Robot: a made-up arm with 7 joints. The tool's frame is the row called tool.
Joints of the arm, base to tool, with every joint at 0 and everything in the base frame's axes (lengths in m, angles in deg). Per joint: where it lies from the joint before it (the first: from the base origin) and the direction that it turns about. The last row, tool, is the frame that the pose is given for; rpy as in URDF.
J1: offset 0 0 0.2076 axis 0 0 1
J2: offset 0 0 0 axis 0 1 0
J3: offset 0 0 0.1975 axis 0 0 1
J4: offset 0.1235 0 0 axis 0 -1 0
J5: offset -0.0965 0 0.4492 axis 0 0 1
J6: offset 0 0 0 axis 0 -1 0
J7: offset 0.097 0 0 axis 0 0 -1
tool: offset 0 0 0 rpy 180 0 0
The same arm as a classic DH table. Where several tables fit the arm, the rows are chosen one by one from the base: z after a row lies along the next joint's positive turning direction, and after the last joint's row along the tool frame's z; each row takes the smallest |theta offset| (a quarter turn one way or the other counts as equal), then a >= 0, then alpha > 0; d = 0 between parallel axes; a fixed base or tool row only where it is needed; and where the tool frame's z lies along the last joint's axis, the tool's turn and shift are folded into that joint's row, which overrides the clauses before.
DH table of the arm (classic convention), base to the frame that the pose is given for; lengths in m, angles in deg. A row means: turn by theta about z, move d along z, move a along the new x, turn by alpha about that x. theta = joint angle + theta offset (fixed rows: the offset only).
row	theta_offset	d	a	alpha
J1	0	0.2076	0	-90
J2	0	0	0	90
J3	0	0.1975	0.1235	90
J4	0	0	-0.0965	-90
J5	0	0.4492	0	90
J6	0	0	0.097	90
J7	0	0	0	0

